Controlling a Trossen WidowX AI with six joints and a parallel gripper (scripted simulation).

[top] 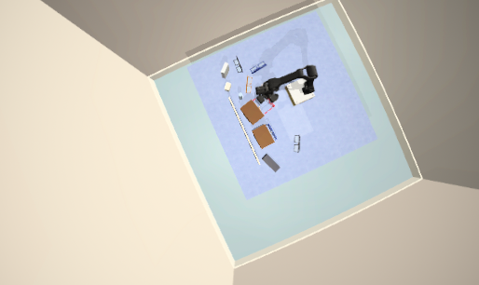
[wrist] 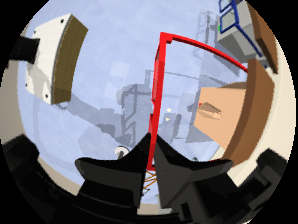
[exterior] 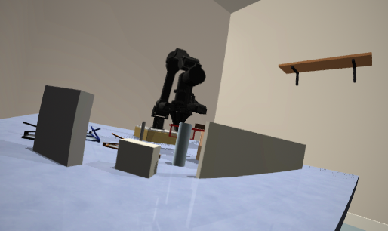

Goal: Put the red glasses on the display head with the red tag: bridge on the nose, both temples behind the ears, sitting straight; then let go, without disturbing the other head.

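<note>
Now: gripper tip 13 cm short of the tan display head, 8 cm to the right of it and 2 cm above it. From my gripper tip the other things lie so: tall grey block 33 cm to the right, 25 cm ahead, 2 cm below; beige box 27 cm ahead, 19 cm to the right, 5 cm below; long beige wall 26 cm ahead, 21 cm to the left, 2 cm below.
</note>
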